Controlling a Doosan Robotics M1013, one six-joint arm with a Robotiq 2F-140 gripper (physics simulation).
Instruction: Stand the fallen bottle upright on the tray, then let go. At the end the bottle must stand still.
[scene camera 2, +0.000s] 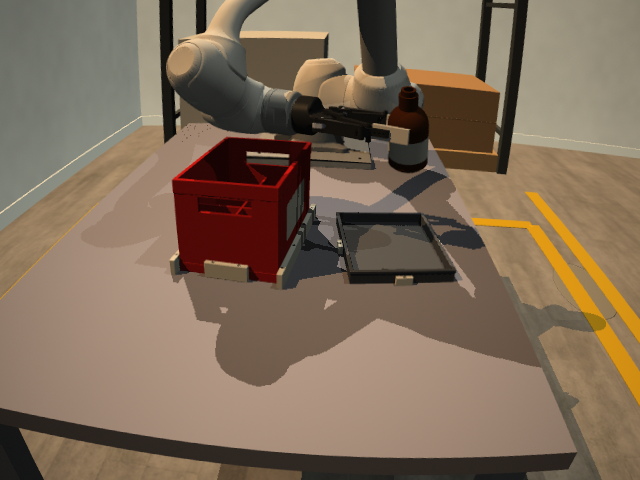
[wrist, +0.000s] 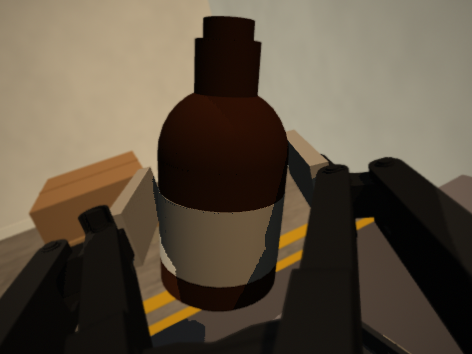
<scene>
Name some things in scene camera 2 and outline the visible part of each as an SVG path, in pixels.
My gripper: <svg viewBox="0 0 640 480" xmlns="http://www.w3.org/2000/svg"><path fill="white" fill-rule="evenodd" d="M292 108L291 124L293 130L298 134L315 135L319 132L358 140L366 138L365 142L371 142L371 139L403 145L409 144L410 129L388 126L390 114L388 114L387 110L382 112L344 106L325 109L318 97L304 95L297 98Z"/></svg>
A brown bottle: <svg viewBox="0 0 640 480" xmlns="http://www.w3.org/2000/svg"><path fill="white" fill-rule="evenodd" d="M405 86L401 88L399 93L399 106L395 107L389 115L388 126L410 129L409 144L403 145L388 142L388 163L399 172L415 173L427 165L429 120L424 110L418 106L416 88Z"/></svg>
A tray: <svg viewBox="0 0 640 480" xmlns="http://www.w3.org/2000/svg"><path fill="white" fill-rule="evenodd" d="M336 212L336 225L339 238L343 244L343 256L350 284L395 283L396 276L413 276L413 283L454 282L456 269L423 213Z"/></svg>
</scene>
